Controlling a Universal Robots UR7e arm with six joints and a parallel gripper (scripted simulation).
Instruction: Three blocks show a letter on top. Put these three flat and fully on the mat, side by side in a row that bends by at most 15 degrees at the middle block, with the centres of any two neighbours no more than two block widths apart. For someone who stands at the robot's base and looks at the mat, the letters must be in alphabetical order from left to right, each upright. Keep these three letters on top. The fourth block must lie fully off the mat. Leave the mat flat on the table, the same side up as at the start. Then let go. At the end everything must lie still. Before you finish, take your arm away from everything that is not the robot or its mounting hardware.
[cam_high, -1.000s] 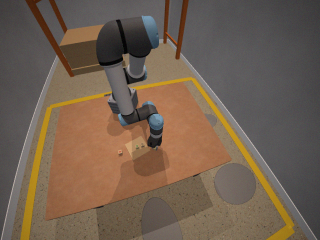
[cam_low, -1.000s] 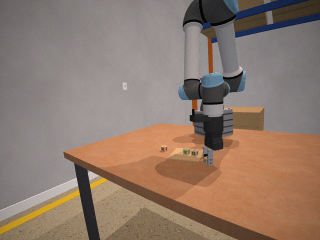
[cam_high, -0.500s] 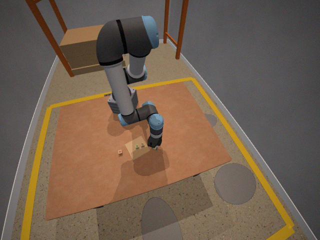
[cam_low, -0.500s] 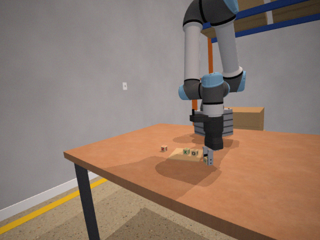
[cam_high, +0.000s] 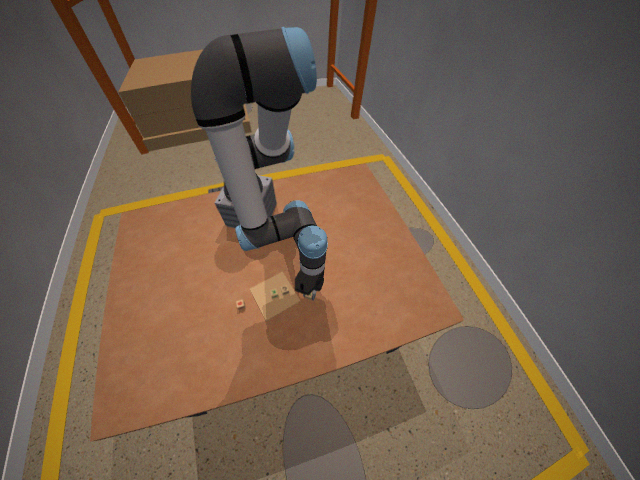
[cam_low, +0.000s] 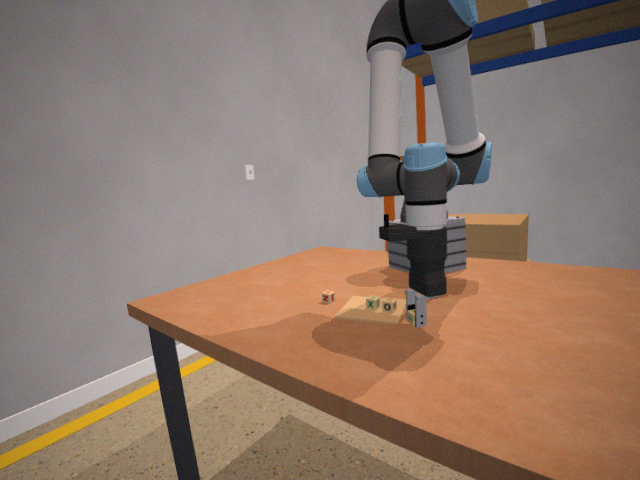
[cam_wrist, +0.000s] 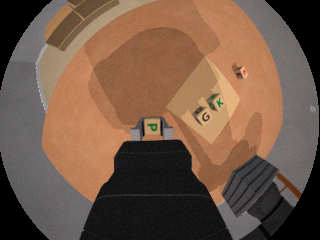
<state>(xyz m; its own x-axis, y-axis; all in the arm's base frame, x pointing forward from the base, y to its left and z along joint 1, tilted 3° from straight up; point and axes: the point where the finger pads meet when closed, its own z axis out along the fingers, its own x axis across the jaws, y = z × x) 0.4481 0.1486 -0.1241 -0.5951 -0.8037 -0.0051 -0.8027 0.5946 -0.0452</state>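
The tan mat is 4 cm behind my hand, 12 cm to the right of it and 2 cm below it.
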